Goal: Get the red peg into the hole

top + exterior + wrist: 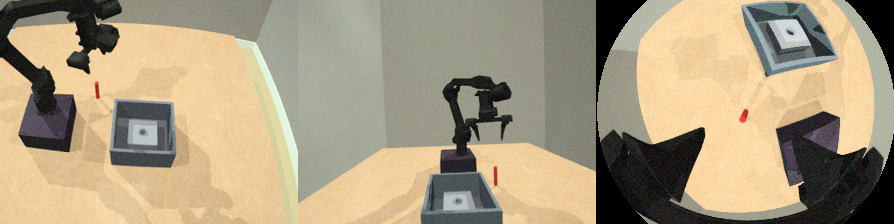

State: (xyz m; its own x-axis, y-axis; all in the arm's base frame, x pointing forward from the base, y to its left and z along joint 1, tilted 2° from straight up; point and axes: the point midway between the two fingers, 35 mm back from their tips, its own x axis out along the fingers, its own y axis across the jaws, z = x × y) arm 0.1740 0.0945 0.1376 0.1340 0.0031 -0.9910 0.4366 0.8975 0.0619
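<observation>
Now: the red peg 160 mm below my gripper tip, 20 mm to the left of it and 10 mm behind it. From my gripper tip the other things lie so: pale plate (160 mm to the right, 150 mm below, 150 mm ahead); then grey-blue box (170 mm below, 160 mm to the right, 150 mm ahead).
</observation>
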